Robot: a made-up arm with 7 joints. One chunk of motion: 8 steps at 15 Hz.
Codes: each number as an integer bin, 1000 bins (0 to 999) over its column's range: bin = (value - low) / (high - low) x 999, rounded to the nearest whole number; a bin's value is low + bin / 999 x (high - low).
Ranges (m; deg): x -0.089..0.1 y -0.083..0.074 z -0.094..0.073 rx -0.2..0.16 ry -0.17..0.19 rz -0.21..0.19
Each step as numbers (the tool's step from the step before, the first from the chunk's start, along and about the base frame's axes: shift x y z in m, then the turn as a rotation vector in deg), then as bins.
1 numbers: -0.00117 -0.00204 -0.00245 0.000 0.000 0.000
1 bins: 464 515 548 555 472 524
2 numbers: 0.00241 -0.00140 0.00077 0.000 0.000 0.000
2 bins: 483 519 567 555 472 524
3 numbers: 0.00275 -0.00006 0.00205 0.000 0.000 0.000
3 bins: 485 528 575 555 472 524
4 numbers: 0.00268 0.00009 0.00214 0.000 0.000 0.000
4 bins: 485 529 575 555 472 524
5 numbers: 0.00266 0.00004 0.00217 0.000 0.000 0.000
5 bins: 484 528 575 555 472 524
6 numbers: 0.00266 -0.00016 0.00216 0.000 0.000 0.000
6 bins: 484 527 575 555 472 524
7 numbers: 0.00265 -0.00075 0.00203 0.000 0.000 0.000
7 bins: 484 523 574 555 472 524
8 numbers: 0.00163 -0.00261 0.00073 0.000 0.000 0.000
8 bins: 479 512 567 555 472 524
